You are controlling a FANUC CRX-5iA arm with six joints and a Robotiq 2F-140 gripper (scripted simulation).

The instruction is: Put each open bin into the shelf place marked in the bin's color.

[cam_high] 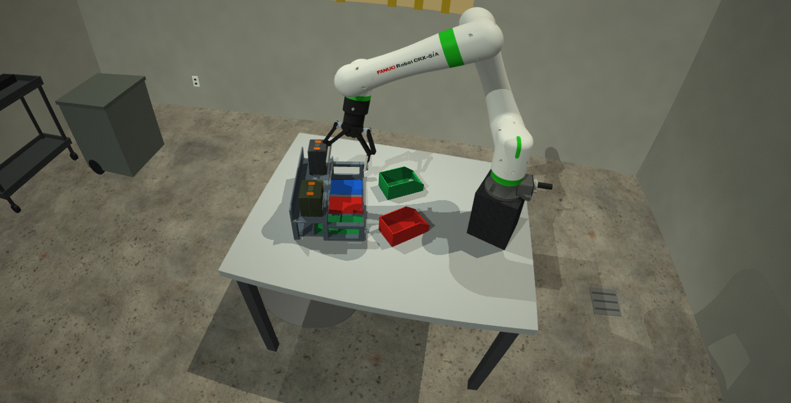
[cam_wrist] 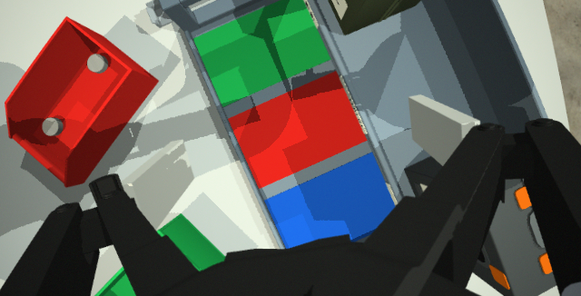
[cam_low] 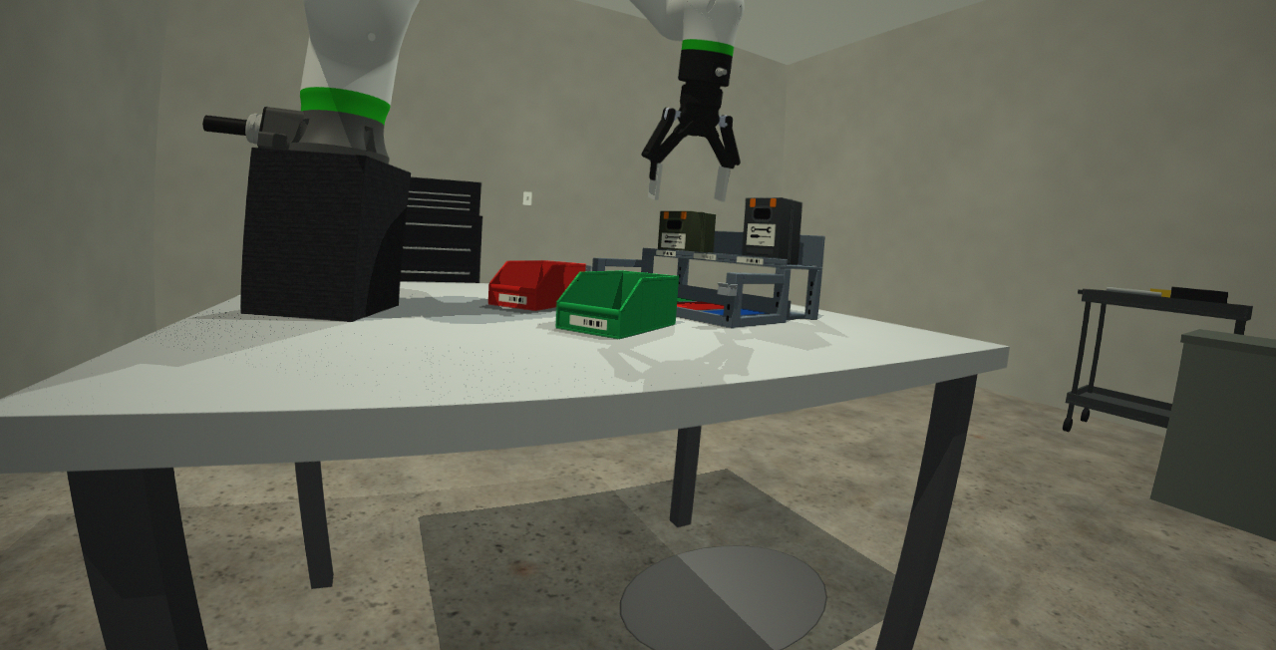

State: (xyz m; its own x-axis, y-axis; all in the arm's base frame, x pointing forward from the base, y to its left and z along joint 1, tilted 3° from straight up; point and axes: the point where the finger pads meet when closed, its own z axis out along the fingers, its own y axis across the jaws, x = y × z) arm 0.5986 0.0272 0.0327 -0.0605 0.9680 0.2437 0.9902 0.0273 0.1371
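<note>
The green bin is 190 mm behind my hand, 160 mm to the right of it and 180 mm below it. The rest, counted from my hand: red bin 250 mm behind, 80 mm to the left, 180 mm below.
</note>
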